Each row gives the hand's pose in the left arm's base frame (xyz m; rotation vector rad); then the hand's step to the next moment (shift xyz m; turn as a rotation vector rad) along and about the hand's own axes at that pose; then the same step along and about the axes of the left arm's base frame.
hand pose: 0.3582 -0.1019 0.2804 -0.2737 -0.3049 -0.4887
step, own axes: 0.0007 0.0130 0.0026 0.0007 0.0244 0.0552
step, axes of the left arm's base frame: 0.0065 0.0116 0.0002 0.0006 0.0385 0.0465
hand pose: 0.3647 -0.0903 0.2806 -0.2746 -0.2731 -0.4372
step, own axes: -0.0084 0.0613 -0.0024 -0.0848 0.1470 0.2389
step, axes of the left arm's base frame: 0.0207 0.0558 -0.0172 -0.0555 0.2357 0.1651
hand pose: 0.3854 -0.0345 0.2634 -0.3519 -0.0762 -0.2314
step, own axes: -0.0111 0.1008 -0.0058 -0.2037 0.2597 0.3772
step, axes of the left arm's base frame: 0.0134 0.0923 -0.0402 -0.1488 0.4120 0.2435
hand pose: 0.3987 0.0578 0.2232 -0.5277 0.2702 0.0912
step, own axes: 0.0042 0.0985 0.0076 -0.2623 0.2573 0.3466
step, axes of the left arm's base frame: -0.0095 0.0887 -0.0426 -0.2118 0.3934 0.2356
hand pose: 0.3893 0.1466 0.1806 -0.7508 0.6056 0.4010
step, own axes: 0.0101 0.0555 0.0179 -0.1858 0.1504 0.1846
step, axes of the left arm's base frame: -0.0157 0.0515 -0.0245 -0.1550 0.2127 0.1481
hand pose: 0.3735 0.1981 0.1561 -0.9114 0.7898 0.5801
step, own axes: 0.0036 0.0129 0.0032 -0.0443 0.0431 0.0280
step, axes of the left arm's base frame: -0.0062 0.0096 -0.0077 -0.0478 0.0406 0.0259
